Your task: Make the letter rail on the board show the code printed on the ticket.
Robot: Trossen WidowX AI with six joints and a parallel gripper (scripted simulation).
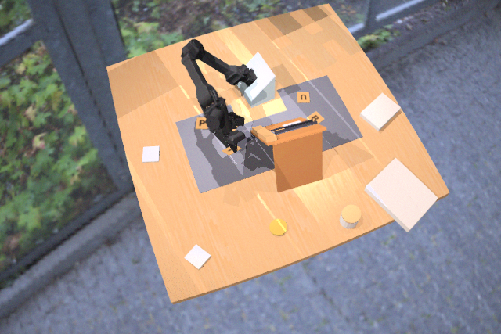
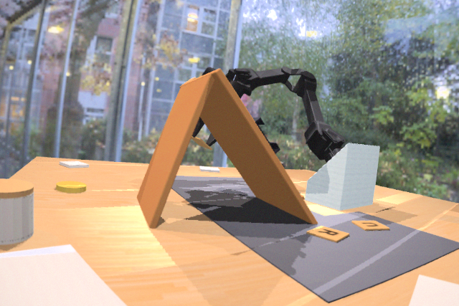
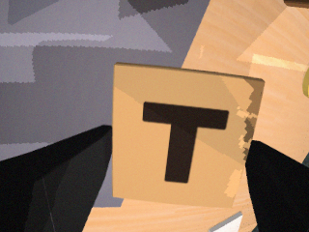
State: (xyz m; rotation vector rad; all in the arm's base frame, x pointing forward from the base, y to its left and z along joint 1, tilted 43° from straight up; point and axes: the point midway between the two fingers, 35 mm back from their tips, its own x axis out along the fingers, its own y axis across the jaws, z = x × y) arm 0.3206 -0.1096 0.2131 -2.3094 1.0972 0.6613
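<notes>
My gripper tip is 290 mm to the right of the white ticket, 40 mm past it and 40 mm above it. Also, from my gripper tip: t tile (right at my gripper tip); grey mat (220 mm to the left, 140 mm behind, 130 mm below).
</notes>
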